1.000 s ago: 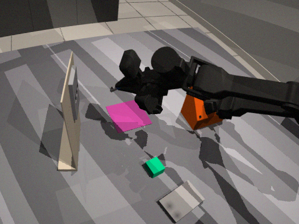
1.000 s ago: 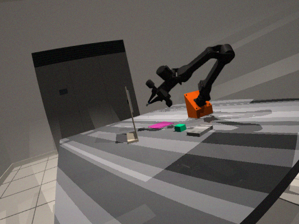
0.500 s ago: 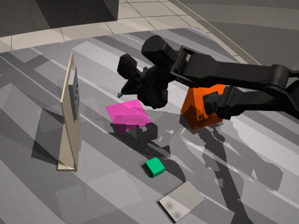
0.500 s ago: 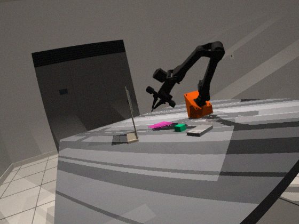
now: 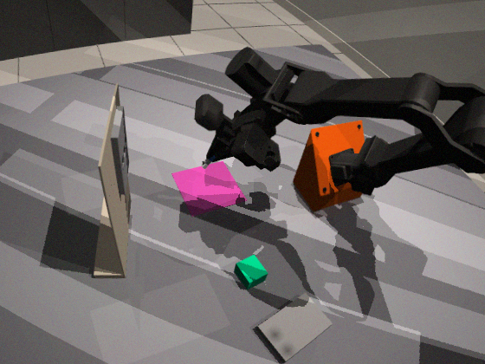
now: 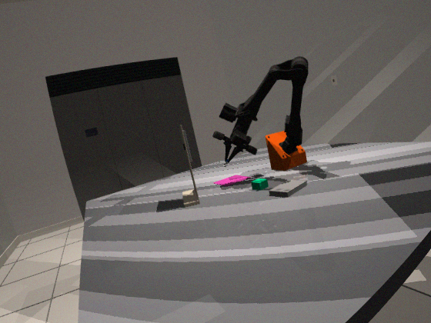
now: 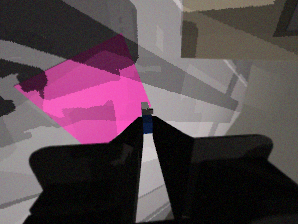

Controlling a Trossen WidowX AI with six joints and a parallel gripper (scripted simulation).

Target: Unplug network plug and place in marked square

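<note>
Right now the magenta marked square is 80 mm below my gripper tip. Round my gripper tip: green cube (210 mm to the left, 70 mm below, 20 mm ahead); network plug (10 mm ahead); socket panel (190 mm ahead, 50 mm to the left, 40 mm above).
</note>
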